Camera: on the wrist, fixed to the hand. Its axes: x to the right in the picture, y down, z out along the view.
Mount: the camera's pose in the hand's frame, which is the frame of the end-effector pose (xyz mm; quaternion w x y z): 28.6 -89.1 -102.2 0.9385 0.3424 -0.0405 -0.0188
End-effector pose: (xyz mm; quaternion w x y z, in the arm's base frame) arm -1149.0 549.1 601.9 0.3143 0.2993 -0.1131 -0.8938
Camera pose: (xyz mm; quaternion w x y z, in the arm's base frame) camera -1148.9 598.9 472.6 0.1711 0.3544 -0.4193 -0.8181
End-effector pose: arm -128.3 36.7 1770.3 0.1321 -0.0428 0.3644 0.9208
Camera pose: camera -133.1 35.3 1631.8 0.1707 0.0355 0.6511 0.7387
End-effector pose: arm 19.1 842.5 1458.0 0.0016 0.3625 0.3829 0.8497
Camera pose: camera -89.6 847.1 1372.1 0.0911 -0.3680 -0.6570 -0.6516
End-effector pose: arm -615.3 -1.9 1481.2 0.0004 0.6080 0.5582 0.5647
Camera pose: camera -753.4 -13.3 1481.6 0.1746 -0.5831 -0.7286 -0.3142
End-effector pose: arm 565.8 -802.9 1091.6 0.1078 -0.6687 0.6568 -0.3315
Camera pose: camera 575.6 -790.1 1229.2 0.3505 -0.6164 0.4859 -0.5109
